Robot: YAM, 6 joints.
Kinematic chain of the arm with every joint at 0, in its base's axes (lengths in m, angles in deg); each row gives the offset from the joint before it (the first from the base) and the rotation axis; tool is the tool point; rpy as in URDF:
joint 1: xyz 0 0 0.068 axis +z
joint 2: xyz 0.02 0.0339 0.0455 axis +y
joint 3: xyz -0.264 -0.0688 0 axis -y
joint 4: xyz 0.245 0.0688 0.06 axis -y
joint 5: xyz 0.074 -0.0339 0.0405 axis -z
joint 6: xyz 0.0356 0 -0.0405 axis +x
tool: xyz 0 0 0 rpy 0 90 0
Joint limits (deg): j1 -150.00..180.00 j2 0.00..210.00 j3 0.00..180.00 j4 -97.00..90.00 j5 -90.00..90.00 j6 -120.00..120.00
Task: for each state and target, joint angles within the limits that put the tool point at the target. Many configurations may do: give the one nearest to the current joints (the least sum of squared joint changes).
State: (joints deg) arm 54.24 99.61 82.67 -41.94 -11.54 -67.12
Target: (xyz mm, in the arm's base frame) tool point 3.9 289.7 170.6
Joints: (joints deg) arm 87.37 97.25 61.00 -52.06 -15.29 -67.12
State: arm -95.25 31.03 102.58 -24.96 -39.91 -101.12
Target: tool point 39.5 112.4 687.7
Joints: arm -100.27 56.85 136.92 -3.18 -31.92 -101.12
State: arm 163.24 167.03 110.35 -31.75 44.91 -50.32
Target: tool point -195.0 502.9 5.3
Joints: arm 113.94 160.57 121.83 -26.54 46.60 -50.32
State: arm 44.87 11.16 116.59 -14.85 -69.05 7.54
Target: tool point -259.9 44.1 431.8
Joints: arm -2.16 0.00 89.61 -28.94 -74.34 7.54
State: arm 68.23 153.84 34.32 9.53 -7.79 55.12
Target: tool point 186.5 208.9 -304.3
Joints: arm 47.71 192.41 86.69 21.41 -4.20 55.12
